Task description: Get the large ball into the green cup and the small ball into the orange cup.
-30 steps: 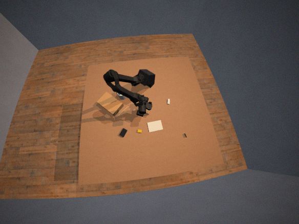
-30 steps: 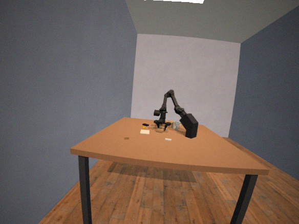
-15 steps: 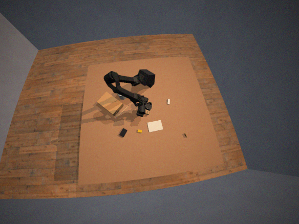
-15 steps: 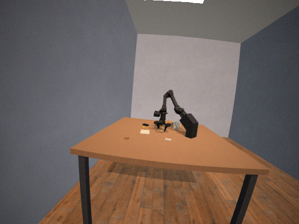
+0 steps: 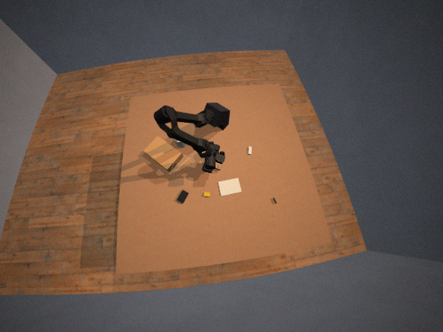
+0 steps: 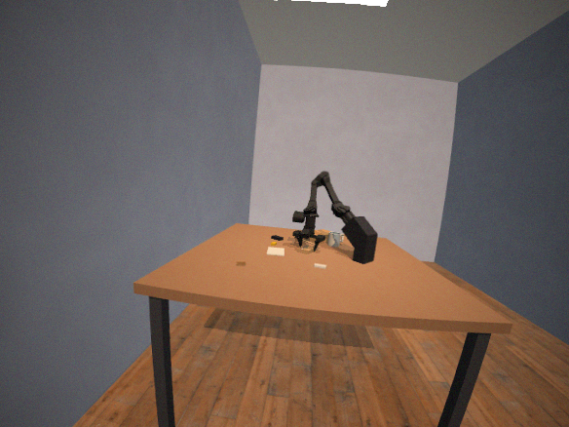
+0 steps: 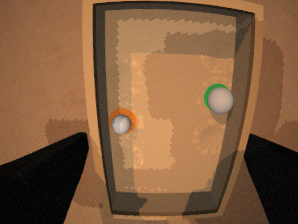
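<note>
Now: the wooden puzzle 3 cm below my hand, 1 cm to the left of it and 1 cm ahead of it. From my hand the other things lie so: white pad: 19 cm ahead, 6 cm to the left, 4 cm below; yellow block: 19 cm ahead, 9 cm to the right, 3 cm below; mug: 22 cm behind, 15 cm to the right.
</note>
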